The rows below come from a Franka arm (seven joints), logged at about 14 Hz.
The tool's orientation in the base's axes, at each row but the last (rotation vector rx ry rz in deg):
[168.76, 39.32, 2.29]
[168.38, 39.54, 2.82]
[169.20, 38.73, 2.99]
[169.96, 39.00, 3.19]
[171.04, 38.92, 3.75]
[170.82, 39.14, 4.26]
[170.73, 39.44, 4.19]
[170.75, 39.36, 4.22]
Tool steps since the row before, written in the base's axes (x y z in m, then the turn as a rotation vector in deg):
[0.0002, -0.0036, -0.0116, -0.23, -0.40, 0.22]
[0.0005, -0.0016, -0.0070, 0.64, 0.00, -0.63]
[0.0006, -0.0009, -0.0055, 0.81, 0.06, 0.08]
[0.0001, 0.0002, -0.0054, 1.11, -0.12, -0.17]
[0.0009, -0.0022, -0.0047, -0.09, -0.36, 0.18]
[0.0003, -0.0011, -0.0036, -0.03, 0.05, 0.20]
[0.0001, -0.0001, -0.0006, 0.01, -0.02, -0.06]
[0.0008, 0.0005, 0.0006, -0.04, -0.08, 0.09]
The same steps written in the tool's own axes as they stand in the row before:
[-0.0014, 0.0019, 0.0119, -0.38, 0.28, -0.19]
[-0.0003, 0.0008, 0.0072, 0.57, 0.20, 0.66]
[0.0001, 0.0004, 0.0056, 0.76, 0.31, -0.04]
[0.0001, -0.0007, 0.0054, 0.94, 0.57, 0.24]
[-0.0003, 0.0020, 0.0049, -0.23, 0.30, -0.16]
[-0.0003, 0.0008, 0.0037, 0.00, -0.04, -0.20]
[0.0000, 0.0001, 0.0006, 0.00, 0.02, 0.06]
[0.0010, 0.0000, -0.0006, -0.07, 0.06, -0.09]

